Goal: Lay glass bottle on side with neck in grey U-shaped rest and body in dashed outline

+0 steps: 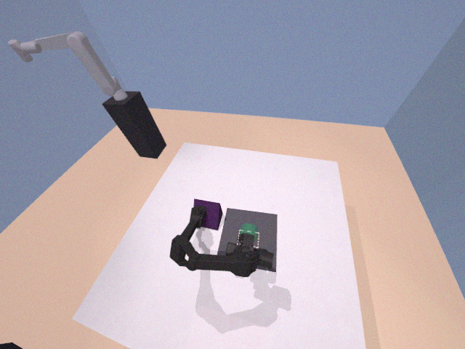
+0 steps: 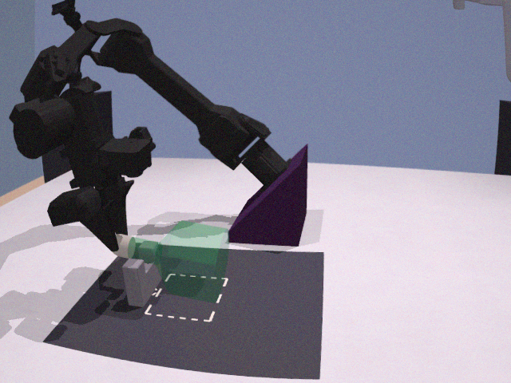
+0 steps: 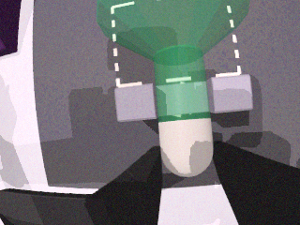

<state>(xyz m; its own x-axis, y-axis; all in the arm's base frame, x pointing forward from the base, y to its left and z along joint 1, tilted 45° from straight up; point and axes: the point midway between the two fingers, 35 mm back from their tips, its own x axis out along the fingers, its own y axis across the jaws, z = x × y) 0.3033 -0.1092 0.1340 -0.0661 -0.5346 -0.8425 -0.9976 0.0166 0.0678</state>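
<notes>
The green glass bottle lies 5 cm to the left of my gripper tip and 1 cm below it. Round my gripper tip: dark mat (10 cm to the left, 7 cm below).
</notes>
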